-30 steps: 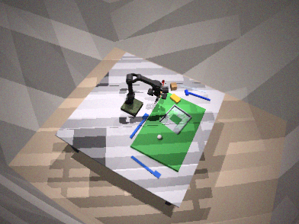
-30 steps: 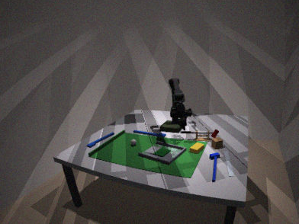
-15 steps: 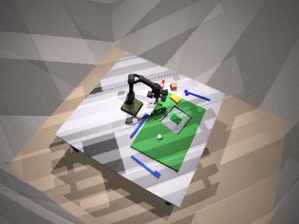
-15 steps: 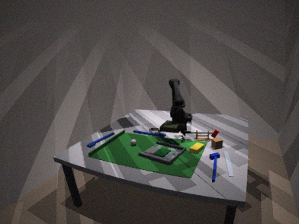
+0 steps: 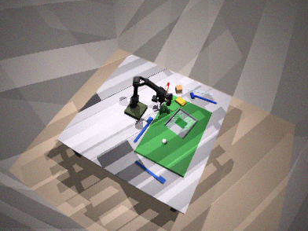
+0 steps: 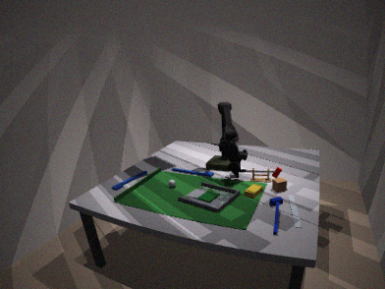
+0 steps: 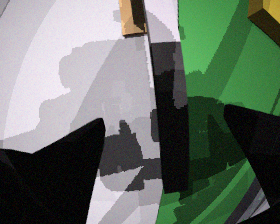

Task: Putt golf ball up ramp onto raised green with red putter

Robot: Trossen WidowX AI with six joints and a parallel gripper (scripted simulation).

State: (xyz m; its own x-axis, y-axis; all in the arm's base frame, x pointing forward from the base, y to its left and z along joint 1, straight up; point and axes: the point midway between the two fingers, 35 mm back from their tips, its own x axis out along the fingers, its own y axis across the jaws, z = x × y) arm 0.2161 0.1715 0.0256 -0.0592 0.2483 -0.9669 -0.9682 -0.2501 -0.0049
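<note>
The small wooden rack lies 130 mm to the left of my gripper tip and 40 mm behind it. Round my gripper tip: brown block: 260 mm to the left, 50 mm ahead, 10 mm below; then yellow block: 140 mm to the left, 140 mm ahead, 20 mm below; then green mat: 270 mm ahead, 170 mm to the right, 30 mm below.
</note>
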